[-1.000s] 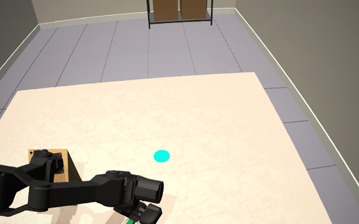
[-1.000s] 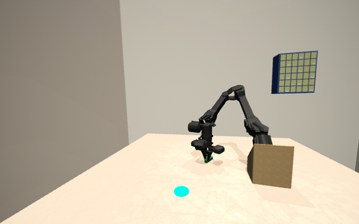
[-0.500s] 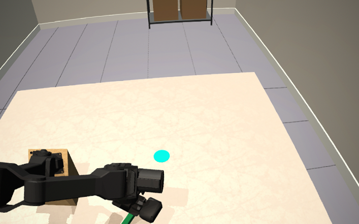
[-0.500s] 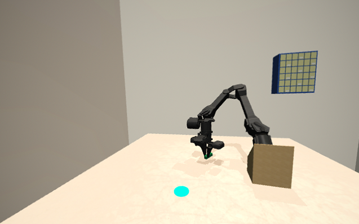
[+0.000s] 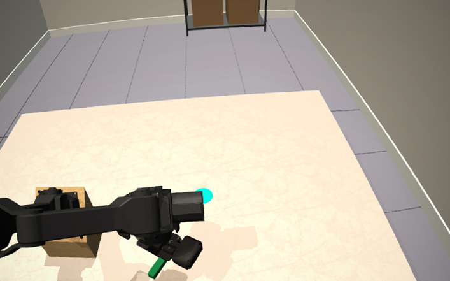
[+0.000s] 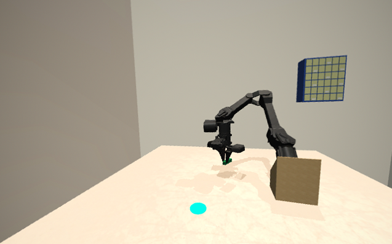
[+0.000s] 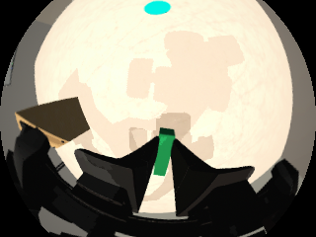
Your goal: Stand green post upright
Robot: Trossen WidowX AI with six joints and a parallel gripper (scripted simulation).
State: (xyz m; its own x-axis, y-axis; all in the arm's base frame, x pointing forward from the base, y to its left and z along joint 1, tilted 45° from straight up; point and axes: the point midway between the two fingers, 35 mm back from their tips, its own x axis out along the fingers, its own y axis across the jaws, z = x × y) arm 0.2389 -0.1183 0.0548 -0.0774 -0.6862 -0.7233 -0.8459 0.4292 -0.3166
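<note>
Now: gripper tip 250 mm to the right of the cyan circle, 100 mm short of it and 80 mm above it. The rest, counted from my gripper tip: green post 20 mm to the right, 10 mm behind.
</note>
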